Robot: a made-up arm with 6 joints. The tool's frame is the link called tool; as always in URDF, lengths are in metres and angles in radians.
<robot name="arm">
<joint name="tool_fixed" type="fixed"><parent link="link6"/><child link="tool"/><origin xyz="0 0 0" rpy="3.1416 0 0"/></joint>
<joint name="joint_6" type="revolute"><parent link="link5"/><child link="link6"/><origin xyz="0.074 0 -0.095"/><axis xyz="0 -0.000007 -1"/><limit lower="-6.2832" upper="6.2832" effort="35" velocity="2.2"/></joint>
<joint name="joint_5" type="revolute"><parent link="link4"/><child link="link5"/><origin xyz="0 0 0"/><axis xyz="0 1 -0.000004"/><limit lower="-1.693" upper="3.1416" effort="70" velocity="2.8"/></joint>
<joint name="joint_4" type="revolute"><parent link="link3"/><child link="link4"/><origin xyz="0.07 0 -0.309"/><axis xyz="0 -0.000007 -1"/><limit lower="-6.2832" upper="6.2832" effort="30" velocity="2.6"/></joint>
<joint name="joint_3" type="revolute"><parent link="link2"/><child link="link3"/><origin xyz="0.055 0 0.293"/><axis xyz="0 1 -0.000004"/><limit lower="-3.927" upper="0.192" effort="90" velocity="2"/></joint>
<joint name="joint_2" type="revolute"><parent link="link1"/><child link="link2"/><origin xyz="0 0 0"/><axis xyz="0 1 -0.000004"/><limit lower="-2.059" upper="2.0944" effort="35" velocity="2.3"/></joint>
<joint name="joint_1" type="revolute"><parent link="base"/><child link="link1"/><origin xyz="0 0 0.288"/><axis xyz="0 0 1"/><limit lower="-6.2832" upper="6.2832" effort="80" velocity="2.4"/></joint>
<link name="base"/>
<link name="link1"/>
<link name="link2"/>
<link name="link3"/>
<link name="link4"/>
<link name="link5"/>
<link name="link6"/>
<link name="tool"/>
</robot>
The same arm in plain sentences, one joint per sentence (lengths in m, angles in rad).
The arm has six revolute joints in a row. What follows holds with every joint at zero, and every direction is one of the base frame's.
Joint 1 sits 0.2880 m along +z from the base frame's origin and rotates about +z, from -6.2832 to 6.2832 rad.
Joint 2 sits at the same point as joint 1 and rotates about +y, from -2.0590 to 2.0944 rad.
Joint 3 sits 0.0550 m along +x and 0.2930 m along +z from joint 2 and rotates about +y, from -3.9270 to 0.1920 rad.
Joint 4 sits 0.0700 m along +x and 0.3090 m along -z from joint 3 and rotates about -z, from -6.2832 to 6.2832 rad.
Joint 5 sits at the same point as joint 4 and rotates about +y, from -1.6930 to 3.1416 rad.
Joint 6 sits 0.0740 m along +x and 0.0950 m along -z from joint 5 and rotates about -z, from -6.2832 to 6.2832 rad.
The tool frame, which is the frame that the pose is given for, sits at the same point as joint 6; its axes are the base frame's turned by roll -3.1416, pitch 0.0000 and yaw 0.0000 rad (as in URDF: about the fixed x, then y, then z).

